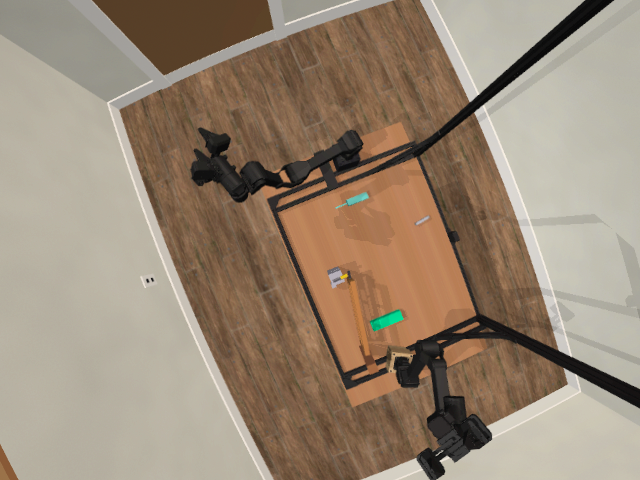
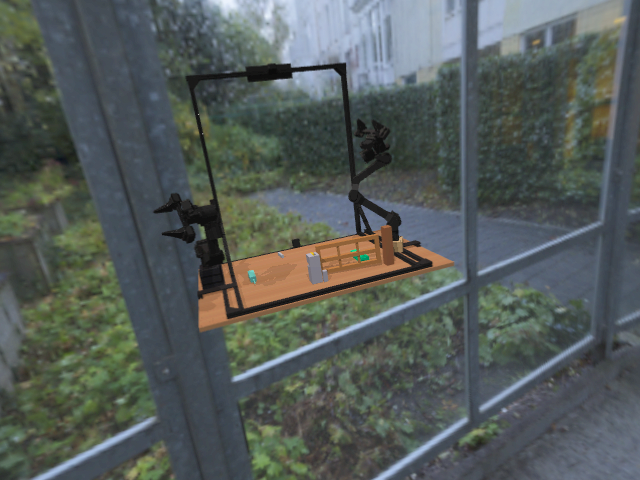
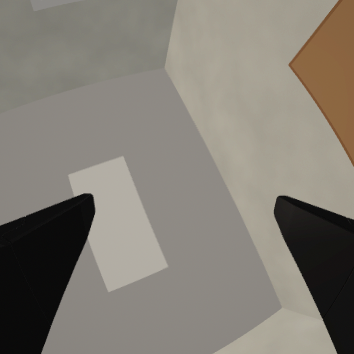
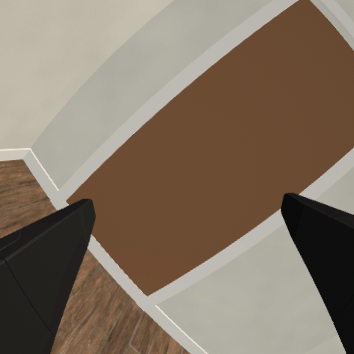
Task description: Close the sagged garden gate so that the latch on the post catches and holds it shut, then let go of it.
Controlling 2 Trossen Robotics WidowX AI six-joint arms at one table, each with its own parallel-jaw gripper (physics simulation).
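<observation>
The orange-brown gate stands between the brown hinge post and the grey latch post. Its free end is close beside the latch post. A small yellow piece shows there at the top; whether the latch has caught is too small to tell. My left gripper is open and empty, high up and off the table beyond the hinge side. My right gripper is open and empty, off the table's opposite end. Neither touches the gate.
A green block lies beside the gate. A teal tool and a small grey bar lie farther off. A tan bracket is by the left arm's base. Black rails edge the table.
</observation>
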